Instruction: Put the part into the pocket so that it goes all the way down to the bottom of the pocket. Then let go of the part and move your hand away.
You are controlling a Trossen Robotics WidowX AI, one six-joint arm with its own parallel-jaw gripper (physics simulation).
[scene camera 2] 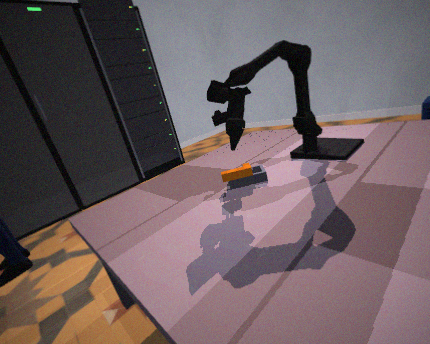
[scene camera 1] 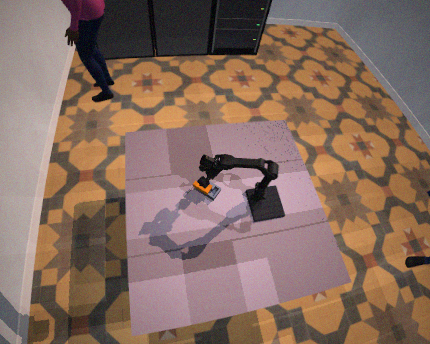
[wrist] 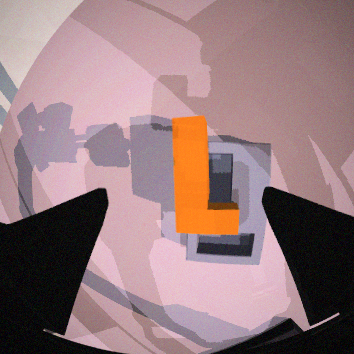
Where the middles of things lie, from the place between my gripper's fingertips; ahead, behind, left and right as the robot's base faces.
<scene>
Now: the orange L-shaped part (wrist: 194,213) 8 cm below my hand. Round my hand: grey pocket block (wrist: 238,172) 4 cm behind, 1 cm to the left, 12 cm below.
</scene>
